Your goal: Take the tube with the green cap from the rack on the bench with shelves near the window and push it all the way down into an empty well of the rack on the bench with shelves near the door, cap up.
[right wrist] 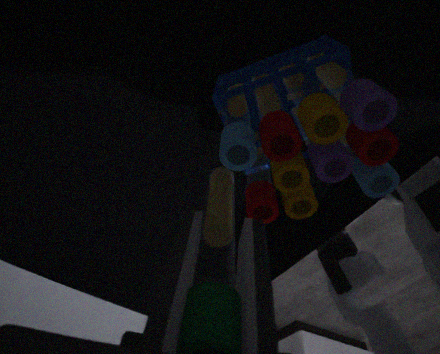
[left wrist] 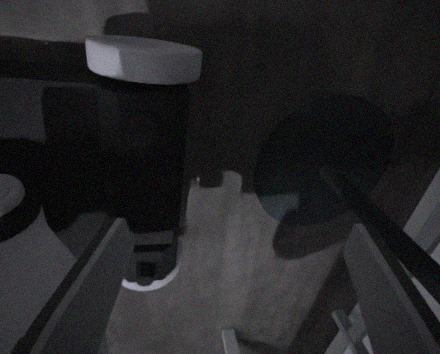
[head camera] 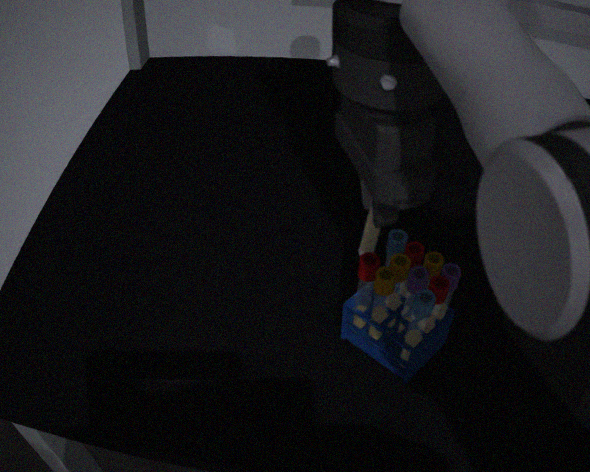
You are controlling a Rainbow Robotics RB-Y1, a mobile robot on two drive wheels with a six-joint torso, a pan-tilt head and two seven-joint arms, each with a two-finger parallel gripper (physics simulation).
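Frame: origin at the robot's base, x left, y back, z up, level; centimetres.
Where they show: left gripper, fingertip midpoint: (left wrist: pixel 235 235); right gripper, fingertip midpoint: (right wrist: pixel 221 228) (head camera: pixel 378 214).
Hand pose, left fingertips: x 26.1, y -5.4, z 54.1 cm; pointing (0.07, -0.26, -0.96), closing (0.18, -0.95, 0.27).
Observation:
Each offset is from my left fingertips to the top centre of the thing. "pt": to the spot under its first point. Level surfaces: height alone.
My right gripper (head camera: pixel 377 211) (right wrist: pixel 221 228) is shut on the green-capped tube. The green cap {pt dx -23.9, dy -42.1, dz +57.0 cm} (right wrist: pixel 210 320) is between the fingers near the bottom of the right wrist view; the tube's pale body {pt dx -22.1, dy -40.5, dz +50.1 cm} (head camera: pixel 369 237) (right wrist: pixel 219 200) sticks out past the fingertips. In the head view it leans slightly, above and behind a red-capped tube {dx -22.3, dy -38.6, dz +49.3 cm} (head camera: pixel 369 266) (right wrist: pixel 262 202). The blue rack (head camera: pixel 348 327) (right wrist: pixel 334 47) holds several tubes with red, yellow, purple and light blue caps. Its empty wells are too dark to tell apart. My left gripper (left wrist: pixel 235 235) is open and empty, away from the rack.
The rack stands on a dark bench top {dz +37.4 cm} (head camera: pixel 200 225). Pale walls lie beyond its far and left edges. In the left wrist view, a dark round seat-like shape (left wrist: pixel 325 145) stands over the floor {dz -54.0 cm} (left wrist: pixel 215 280), beside a dark cylinder with a pale rim (left wrist: pixel 160 62).

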